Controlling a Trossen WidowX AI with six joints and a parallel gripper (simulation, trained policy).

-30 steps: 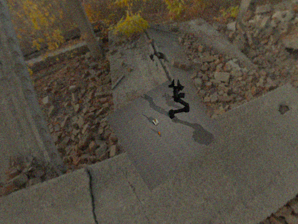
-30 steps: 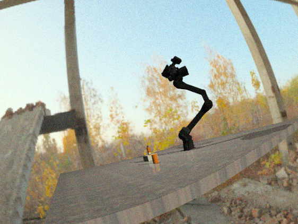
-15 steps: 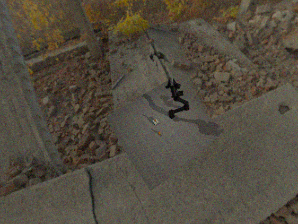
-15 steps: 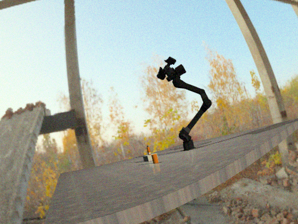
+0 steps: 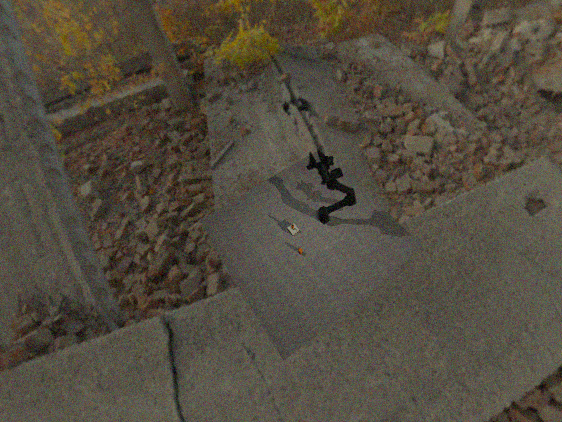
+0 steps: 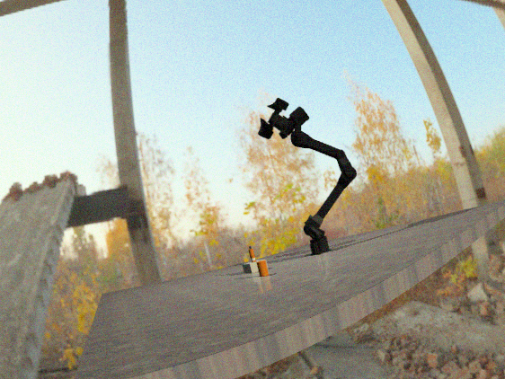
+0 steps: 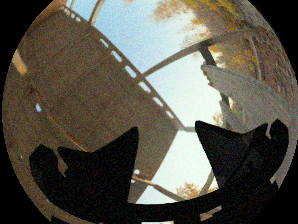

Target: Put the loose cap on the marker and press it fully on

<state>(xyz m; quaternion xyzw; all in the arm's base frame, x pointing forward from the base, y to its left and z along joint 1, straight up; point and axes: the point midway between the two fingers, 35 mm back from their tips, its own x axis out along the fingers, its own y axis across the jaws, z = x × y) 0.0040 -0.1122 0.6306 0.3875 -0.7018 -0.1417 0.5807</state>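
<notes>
Now: the orange cap 320 mm ahead of my gripper tip, 250 mm to the left of it and 630 mm below it. Round my gripper tip: pale holder block (250 mm ahead, 60 mm to the left, 640 mm below).
</notes>
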